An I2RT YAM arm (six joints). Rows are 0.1 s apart.
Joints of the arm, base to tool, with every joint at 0 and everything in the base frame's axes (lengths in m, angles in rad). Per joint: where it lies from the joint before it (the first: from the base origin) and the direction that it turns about. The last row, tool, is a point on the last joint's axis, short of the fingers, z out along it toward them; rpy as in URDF.
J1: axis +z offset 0 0 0.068
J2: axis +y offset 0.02 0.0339 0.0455
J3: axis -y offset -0.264 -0.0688 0
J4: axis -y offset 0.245 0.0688 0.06
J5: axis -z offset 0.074 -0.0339 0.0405
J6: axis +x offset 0.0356 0 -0.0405
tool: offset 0 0 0 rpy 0 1.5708 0
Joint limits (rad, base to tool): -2.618..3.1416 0..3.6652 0..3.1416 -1.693..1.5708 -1.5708..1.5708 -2.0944..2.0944
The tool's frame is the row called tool.
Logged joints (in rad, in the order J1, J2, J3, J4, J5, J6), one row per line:
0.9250, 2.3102, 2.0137, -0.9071, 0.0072, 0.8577
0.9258, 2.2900, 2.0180, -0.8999, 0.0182, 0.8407
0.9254, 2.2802, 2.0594, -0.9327, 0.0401, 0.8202
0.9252, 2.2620, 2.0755, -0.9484, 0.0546, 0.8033
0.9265, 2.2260, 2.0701, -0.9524, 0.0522, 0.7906
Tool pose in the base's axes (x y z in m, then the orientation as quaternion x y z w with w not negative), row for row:
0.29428, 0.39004, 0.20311, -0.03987, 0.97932, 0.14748, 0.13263
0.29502, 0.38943, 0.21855, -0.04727, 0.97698, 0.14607, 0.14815
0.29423, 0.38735, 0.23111, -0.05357, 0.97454, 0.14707, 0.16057
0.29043, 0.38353, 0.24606, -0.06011, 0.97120, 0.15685, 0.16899
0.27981, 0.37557, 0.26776, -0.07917, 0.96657, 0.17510, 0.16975
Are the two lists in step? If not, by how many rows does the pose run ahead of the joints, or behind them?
The pose runs 1 row ahead of the joints: the pose in row i belongs to the joints in row i + 1.
